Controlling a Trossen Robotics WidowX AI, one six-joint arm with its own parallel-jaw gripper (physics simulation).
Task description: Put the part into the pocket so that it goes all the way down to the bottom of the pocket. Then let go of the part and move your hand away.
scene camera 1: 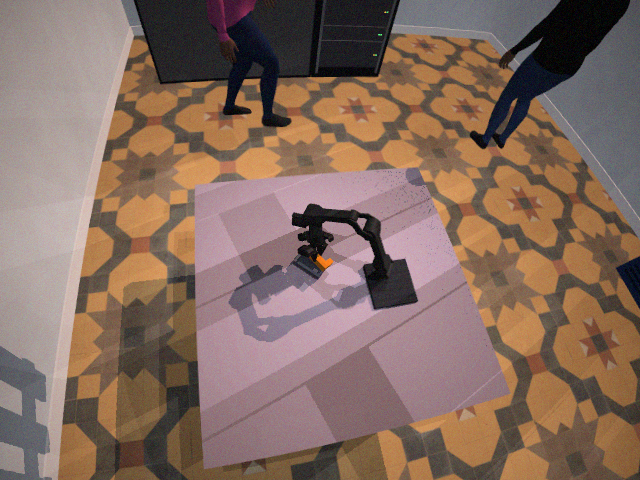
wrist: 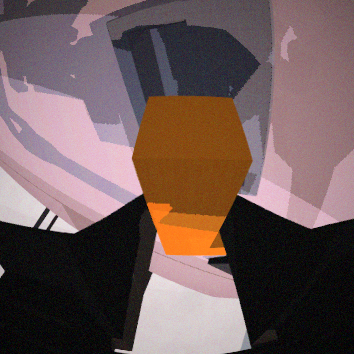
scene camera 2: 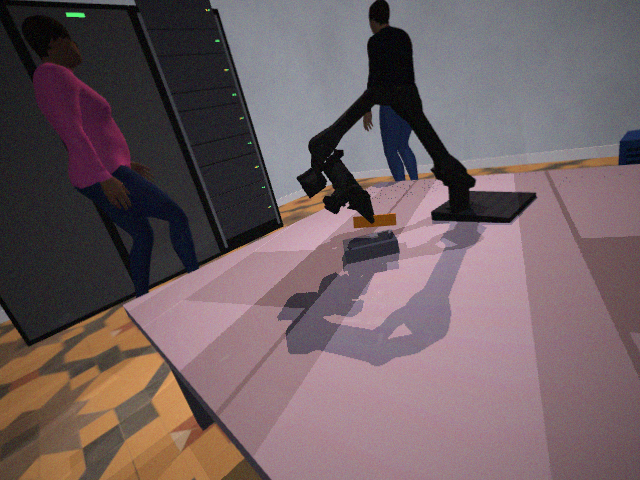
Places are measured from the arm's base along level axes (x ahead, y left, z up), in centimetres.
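Pixels of known places: gripper, fingertip midpoint: [scene camera 1: 316, 260] [wrist: 186, 195] [scene camera 2: 374, 222]; arm's base at its link origin: [scene camera 1: 380, 273] [scene camera 2: 459, 205].
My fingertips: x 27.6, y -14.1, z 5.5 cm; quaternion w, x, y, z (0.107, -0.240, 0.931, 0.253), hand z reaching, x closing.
Observation:
For each thing: its top centre in the pictures, then the offset to it from my fingertips. Level surfaces: height alone.
- orange part at its top centre: [wrist: 202, 255] [scene camera 2: 373, 210] [scene camera 1: 320, 255] dy -0.5, dx -1.6, dz +2.8 cm
- dark grey pocket block at its top centre: [wrist: 196, 116] [scene camera 2: 368, 239] [scene camera 1: 311, 261] dy -1.8, dx +1.6, dz -4.2 cm
- pink table top at its surface level: dz -7.8 cm
The orange part [scene camera 1: 325, 262] [scene camera 2: 385, 220] [wrist: 192, 130] is held between the fingers of my gripper [scene camera 1: 314, 256] [scene camera 2: 371, 219] [wrist: 186, 195], which is shut on it. In scene camera 1 the part shows a bent, angular outline. In scene camera 2 it looks about level and is above the pocket block, with a gap between them. The dark grey pocket block [scene camera 1: 308, 267] [scene camera 2: 371, 251] [wrist: 250, 30] rests on the table. In the wrist view the part hides some of the block's near portion, and shadow darkens the pocket, so its full outline is hard to tell.
The pink table top [scene camera 1: 268, 413] [scene camera 2: 439, 413] bears the arm's black base plate [scene camera 1: 392, 294] [scene camera 2: 504, 206], to the right of the block. The arm's shadow lies across the table. Two people and dark cabinets [scene camera 1: 346, 51] [scene camera 2: 206, 129] stand beyond the table.

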